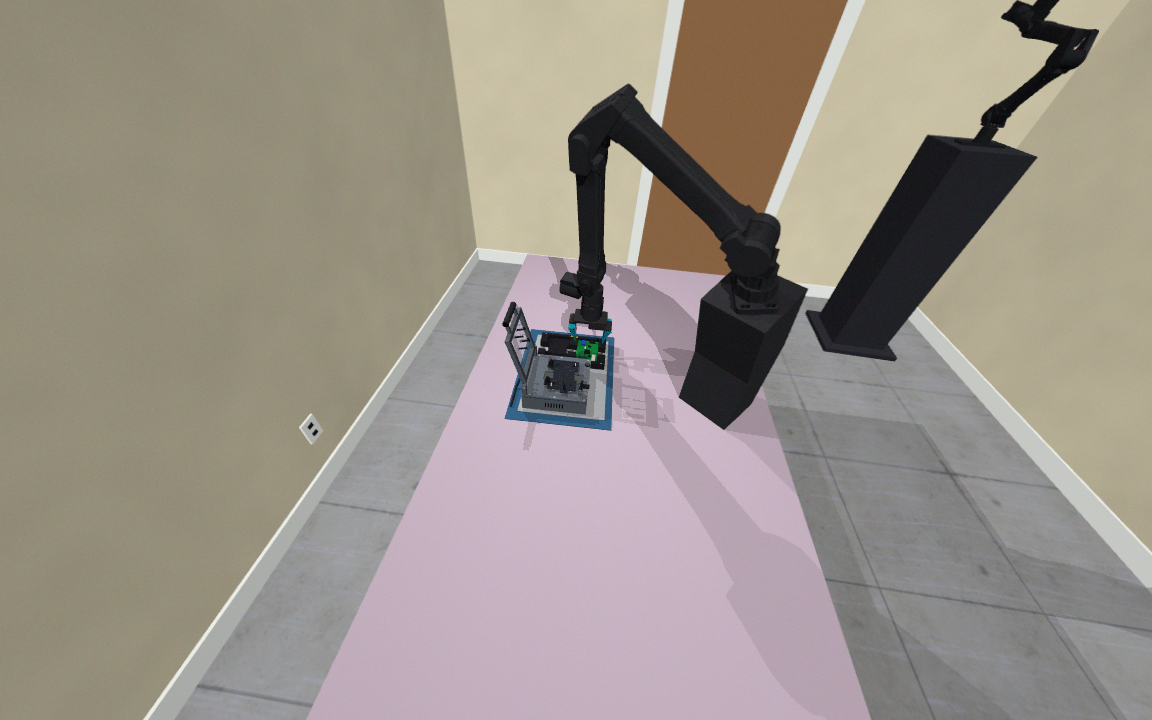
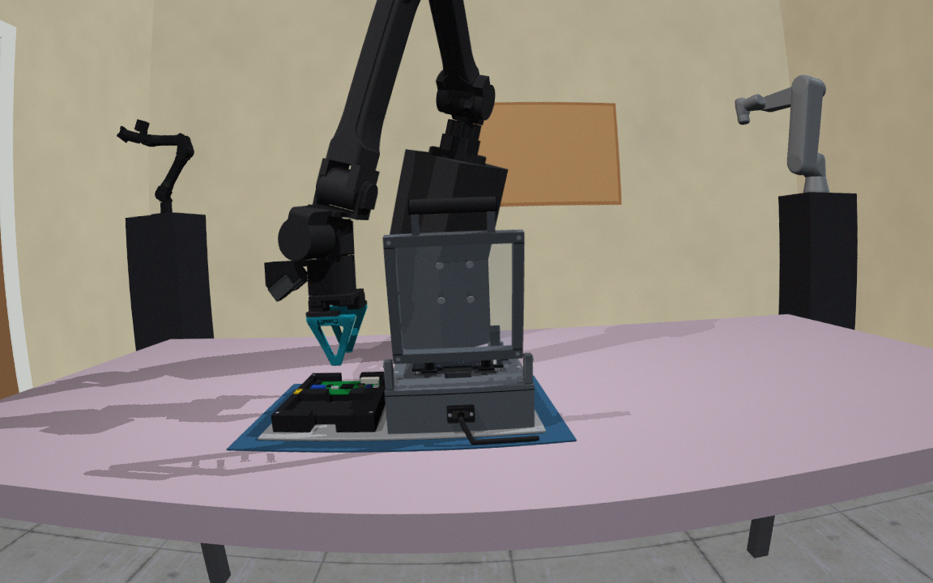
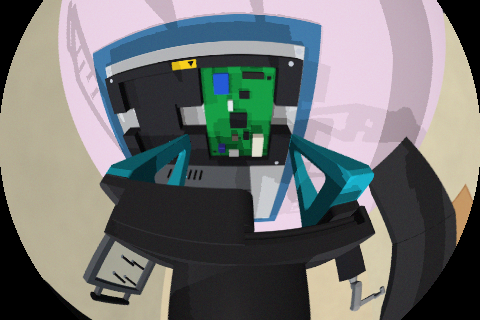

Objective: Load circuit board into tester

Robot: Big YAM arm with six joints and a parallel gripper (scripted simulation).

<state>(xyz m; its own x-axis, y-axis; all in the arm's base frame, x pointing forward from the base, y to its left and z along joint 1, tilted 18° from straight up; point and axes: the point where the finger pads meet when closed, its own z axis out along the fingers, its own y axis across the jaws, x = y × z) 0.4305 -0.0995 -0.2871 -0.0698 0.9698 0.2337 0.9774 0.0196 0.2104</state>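
Right now my hand is 5 cm above the green circuit board. Also, from my hand: pin plate: 5 cm ahead, 18 cm to the left; lid: 17 cm ahead, 18 cm to the left, 11 cm above.
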